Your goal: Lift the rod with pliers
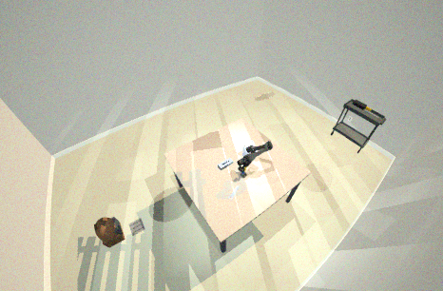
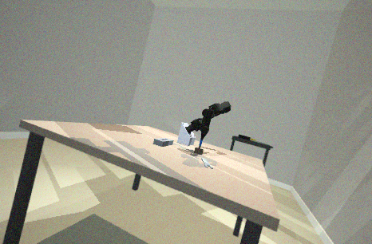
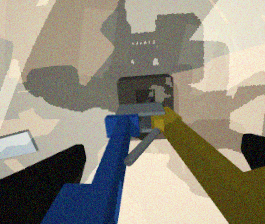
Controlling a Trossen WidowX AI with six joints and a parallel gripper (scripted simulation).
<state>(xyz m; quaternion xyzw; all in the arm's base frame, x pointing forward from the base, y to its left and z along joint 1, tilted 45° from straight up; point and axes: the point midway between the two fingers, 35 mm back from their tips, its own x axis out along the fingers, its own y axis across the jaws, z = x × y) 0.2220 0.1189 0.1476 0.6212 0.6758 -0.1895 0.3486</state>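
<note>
My gripper tip is 1 cm short of the grey link bar. The rest, counted from my gripper tip: holster 9 cm below, 1 cm ahead; then channel block 25 cm to the right, 8 cm below, 8 cm ahead; then yellow handle 2 cm behind.
</note>
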